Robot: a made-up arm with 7 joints.
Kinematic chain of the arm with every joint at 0, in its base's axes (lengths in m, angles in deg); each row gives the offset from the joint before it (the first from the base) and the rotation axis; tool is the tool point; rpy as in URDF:
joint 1: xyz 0 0 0.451 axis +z
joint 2: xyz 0 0 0 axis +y
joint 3: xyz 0 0 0.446 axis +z
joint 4: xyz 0.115 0 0 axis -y
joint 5: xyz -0.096 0 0.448 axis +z
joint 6: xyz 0 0 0 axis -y
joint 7: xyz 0.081 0 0 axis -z
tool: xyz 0 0 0 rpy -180 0 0
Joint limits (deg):
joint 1: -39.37..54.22
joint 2: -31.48..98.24
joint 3: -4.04..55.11
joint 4: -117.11..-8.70
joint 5: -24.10..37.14
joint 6: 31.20..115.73
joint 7: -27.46..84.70
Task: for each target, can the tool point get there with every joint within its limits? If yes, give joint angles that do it. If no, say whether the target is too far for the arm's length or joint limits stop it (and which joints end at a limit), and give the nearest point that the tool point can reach.
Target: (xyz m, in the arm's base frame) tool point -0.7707 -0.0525 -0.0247
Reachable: no: joint limits stop it (at a limit: joint 1, joint 2, joint 4) | nearest point -0.2376 0.4074 0.0267 | short by 0.706 m
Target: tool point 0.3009 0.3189 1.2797
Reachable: yes | joints 25.12 -0.14 23.74 -44.58 -16.53 39.89 6.28
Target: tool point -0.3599 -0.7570 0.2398
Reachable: no: joint limits stop it (at a limit: joint 1, joint 3, joint 4, joint 5, joint 6) | nearest point 0.2862 -0.3229 0.0055 | short by 0.813 m
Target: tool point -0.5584 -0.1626 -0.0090
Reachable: no: joint limits stop it (at a limit: joint 1, joint 2, joint 4) | nearest point -0.1563 0.3313 -0.0460 | short by 0.638 m
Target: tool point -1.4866 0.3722 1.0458
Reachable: no: too far | nearest point -0.4453 0.2440 1.1445 | short by 1.054 m
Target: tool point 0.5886 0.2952 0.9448
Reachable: yes | joints 14.74 4.82 11.74 -83.57 11.54 48.55 26.11
